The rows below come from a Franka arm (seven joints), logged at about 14 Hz.
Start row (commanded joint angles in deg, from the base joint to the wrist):
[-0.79 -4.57 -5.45 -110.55 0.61 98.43 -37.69]
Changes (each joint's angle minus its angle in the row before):
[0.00 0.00 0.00 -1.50 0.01 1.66 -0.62]
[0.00 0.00 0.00 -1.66 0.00 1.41 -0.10]
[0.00 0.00 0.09 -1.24 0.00 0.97 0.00]
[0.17 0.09 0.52 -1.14 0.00 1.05 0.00]
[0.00 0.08 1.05 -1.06 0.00 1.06 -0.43]
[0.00 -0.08 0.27 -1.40 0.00 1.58 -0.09]
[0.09 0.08 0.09 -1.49 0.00 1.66 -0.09]
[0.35 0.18 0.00 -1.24 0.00 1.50 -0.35]
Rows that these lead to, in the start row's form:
[-0.79 -4.57 -5.45 -112.05 0.62 100.09 -38.31]
[-0.79 -4.57 -5.45 -113.71 0.62 101.50 -38.41]
[-0.79 -4.57 -5.36 -114.95 0.62 102.47 -38.41]
[-0.62 -4.48 -4.84 -116.09 0.62 103.52 -38.41]
[-0.62 -4.40 -3.79 -117.15 0.62 104.58 -38.84]
[-0.62 -4.48 -3.52 -118.55 0.62 106.16 -38.93]
[-0.53 -4.40 -3.43 -120.04 0.62 107.82 -39.02]
[-0.18 -4.22 -3.43 -121.28 0.62 109.32 -39.37]

